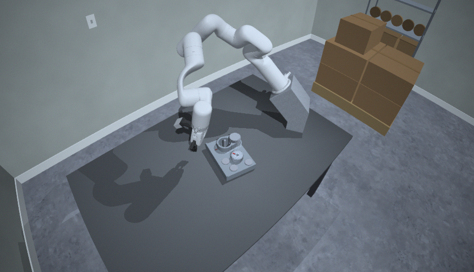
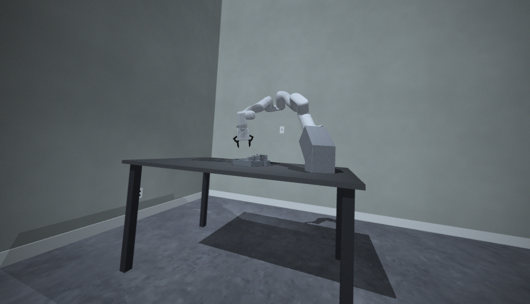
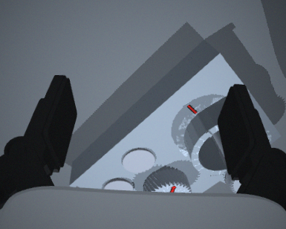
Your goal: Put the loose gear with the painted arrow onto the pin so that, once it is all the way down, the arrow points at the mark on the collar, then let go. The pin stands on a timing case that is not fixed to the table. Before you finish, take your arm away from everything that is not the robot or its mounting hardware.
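The grey toothed gear is 150 mm to the left of my hand, 130 mm behind it and 90 mm below it.
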